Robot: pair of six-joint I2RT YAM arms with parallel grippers.
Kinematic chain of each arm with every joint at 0, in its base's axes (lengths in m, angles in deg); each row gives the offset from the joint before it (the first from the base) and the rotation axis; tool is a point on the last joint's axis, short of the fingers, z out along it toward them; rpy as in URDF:
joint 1: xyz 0 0 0.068 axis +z
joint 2: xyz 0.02 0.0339 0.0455 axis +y
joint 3: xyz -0.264 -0.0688 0 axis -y
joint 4: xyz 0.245 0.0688 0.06 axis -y
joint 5: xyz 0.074 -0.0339 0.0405 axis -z
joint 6: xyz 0.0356 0 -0.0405 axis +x
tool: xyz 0 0 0 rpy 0 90 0
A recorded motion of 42 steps. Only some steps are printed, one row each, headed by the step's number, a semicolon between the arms.
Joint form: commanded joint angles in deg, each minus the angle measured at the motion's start. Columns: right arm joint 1, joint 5, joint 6, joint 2, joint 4, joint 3; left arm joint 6, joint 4, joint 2, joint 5, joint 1, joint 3.
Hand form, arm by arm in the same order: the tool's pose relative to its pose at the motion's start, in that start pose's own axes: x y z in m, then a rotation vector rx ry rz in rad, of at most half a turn. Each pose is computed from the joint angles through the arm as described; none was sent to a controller.
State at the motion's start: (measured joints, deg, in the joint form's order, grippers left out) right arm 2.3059 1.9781 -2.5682 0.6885 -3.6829 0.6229; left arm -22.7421 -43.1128 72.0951 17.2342 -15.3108 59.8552
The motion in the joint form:
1: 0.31 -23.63 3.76 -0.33 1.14 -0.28; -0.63 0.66 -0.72 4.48 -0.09 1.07
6: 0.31 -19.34 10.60 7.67 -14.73 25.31; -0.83 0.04 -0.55 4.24 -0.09 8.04
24: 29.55 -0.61 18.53 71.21 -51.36 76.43; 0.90 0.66 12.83 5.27 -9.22 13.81
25: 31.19 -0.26 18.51 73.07 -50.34 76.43; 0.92 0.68 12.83 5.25 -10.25 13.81
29: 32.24 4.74 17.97 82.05 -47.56 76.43; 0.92 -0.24 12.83 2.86 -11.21 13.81
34: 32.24 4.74 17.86 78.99 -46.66 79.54; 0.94 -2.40 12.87 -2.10 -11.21 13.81
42: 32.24 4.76 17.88 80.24 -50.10 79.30; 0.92 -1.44 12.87 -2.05 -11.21 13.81
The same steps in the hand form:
1: -0.0016 0.0148 -0.0031 -0.4176 -0.0256 0.0608; -0.0030 -0.0072 -0.0074 0.0884 -0.0057 0.0045
6: -0.1105 0.0061 -0.0360 -0.3454 -0.0342 0.1761; -0.0242 -0.0247 -0.0334 0.1246 -0.1009 0.0366
24: -0.2050 0.1164 0.0879 -0.3873 0.8284 0.0385; -0.0325 -0.0636 0.0299 0.1647 0.0867 0.1488
25: -0.1996 0.1277 0.0926 -0.4049 0.8406 0.0174; -0.0295 -0.0682 0.0309 0.1723 0.0947 0.1630
29: -0.1659 0.1528 0.1266 -0.3244 0.9120 -0.0723; -0.0259 -0.0704 0.0320 0.1352 0.0977 0.1720
34: -0.1977 0.1466 0.1176 -0.3494 0.7986 -0.0265; -0.0241 -0.0656 0.0324 0.0408 0.0920 0.1652
42: -0.1865 0.1470 0.1181 -0.3322 0.8775 -0.0594; -0.0256 -0.0666 0.0325 0.0490 0.0778 0.1686

